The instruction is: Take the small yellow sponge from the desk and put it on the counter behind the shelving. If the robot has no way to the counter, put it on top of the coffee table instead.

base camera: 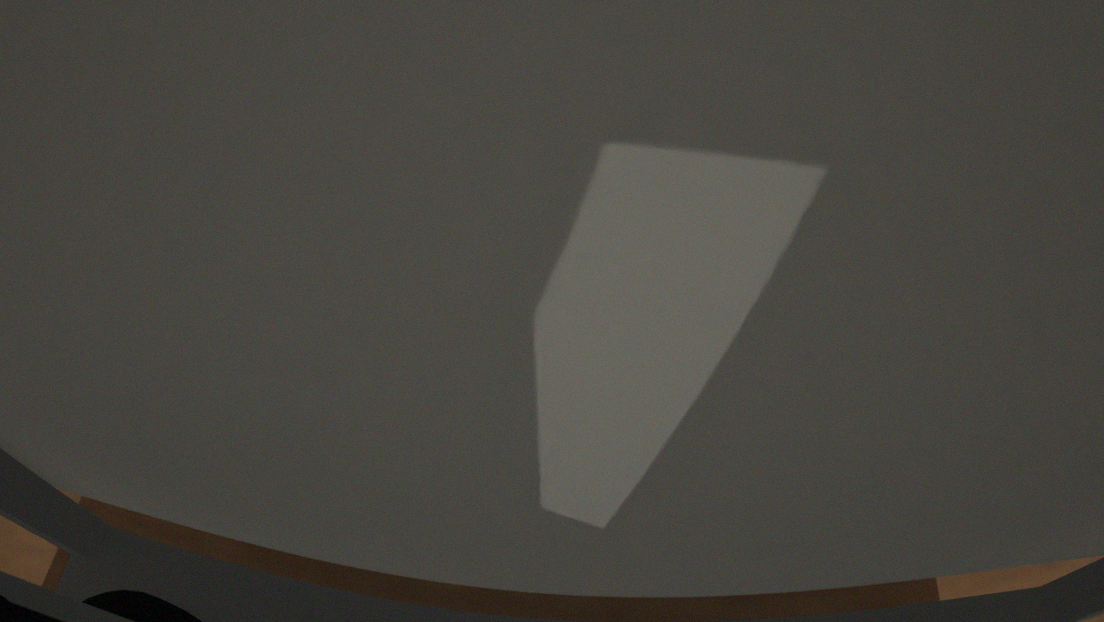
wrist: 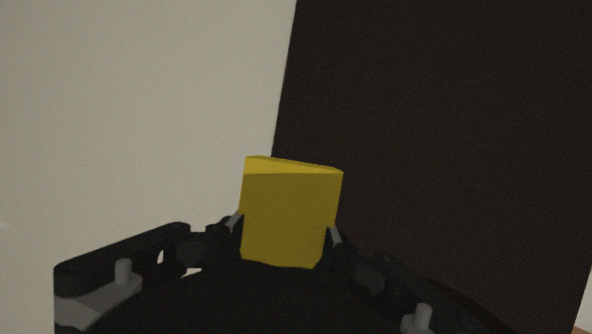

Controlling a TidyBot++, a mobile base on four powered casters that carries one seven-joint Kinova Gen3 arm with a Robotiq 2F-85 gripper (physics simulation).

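Places are measured from the arm's base along level axes (x ahead, y left, z up), in centimetres.
Where they show: gripper, between the fingertips: [wrist: 284, 230].
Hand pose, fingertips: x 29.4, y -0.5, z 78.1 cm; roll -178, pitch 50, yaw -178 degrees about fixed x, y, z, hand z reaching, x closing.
Observation:
After its pixels a point has its place.
The small yellow sponge [wrist: 287, 215] {x 28.3, y -2.0, z 78.9 cm} is upright between the two fingers in the middle of the wrist view. My gripper [wrist: 284, 230] {x 29.4, y -0.5, z 78.1 cm} is shut on it, with a fingertip against each side. Behind the sponge, a dark counter top [wrist: 430, 125] {x 32.2, y -13.1, z 51.3 cm} fills much of the right of the wrist view. The sponge stands out in front of the counter's left edge; I cannot tell how far it is above the surface. The desk, the shelving and the coffee table cannot be made out in these views.
A pale wall [wrist: 140, 110] {x 74.3, y -9.1, z 83.3 cm} runs along the left of the counter top. In the base camera view a flat grey cabinet front [base camera: 309, 270] {x 15.2, y 3.9, z -10.0 cm} fills most of the picture, very close, with a lighter patch of light on it. A strip of shaded wooden floor [base camera: 656, 608] {x 18.2, y -5.0, z -39.7 cm} shows below it.

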